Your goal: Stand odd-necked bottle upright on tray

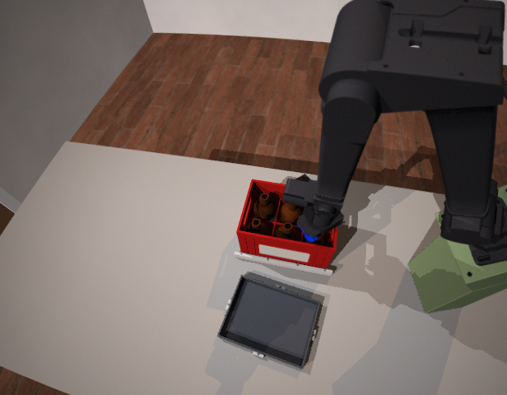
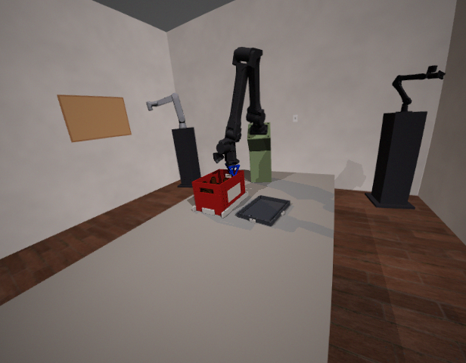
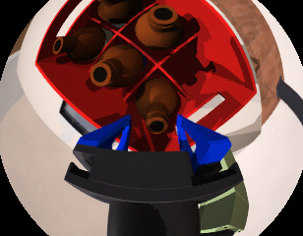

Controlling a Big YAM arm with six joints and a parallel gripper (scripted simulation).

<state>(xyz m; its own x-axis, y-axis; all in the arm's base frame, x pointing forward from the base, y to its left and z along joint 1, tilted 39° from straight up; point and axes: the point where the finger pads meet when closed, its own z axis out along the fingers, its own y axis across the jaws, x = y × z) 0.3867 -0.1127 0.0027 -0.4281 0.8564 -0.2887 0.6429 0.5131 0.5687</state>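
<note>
Right now the brown bottle is 17 cm ahead of my hand, 8 cm below it and 3 cm to the right of it. From my hand the other things lie so: dark grey tray 21 cm to the left, 15 cm below, 13 cm ahead; then crate 8 cm below, 7 cm ahead, 6 cm to the right.
</note>
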